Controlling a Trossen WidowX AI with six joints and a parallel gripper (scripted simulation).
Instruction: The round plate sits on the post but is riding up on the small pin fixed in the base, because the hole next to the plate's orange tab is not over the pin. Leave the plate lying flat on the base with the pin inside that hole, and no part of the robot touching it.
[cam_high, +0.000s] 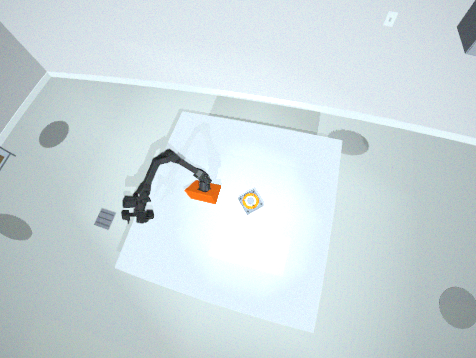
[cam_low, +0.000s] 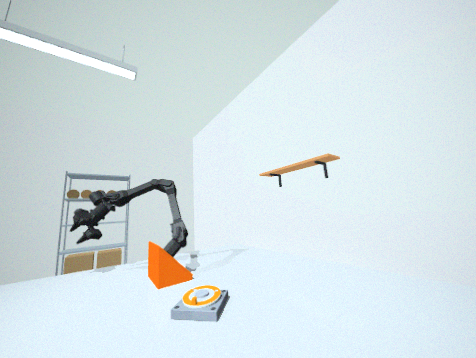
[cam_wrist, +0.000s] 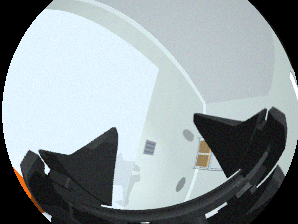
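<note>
Now: the grey square base 570 mm ahead of my gripper tip, 450 mm to the left of it and 160 mm below it.
</note>
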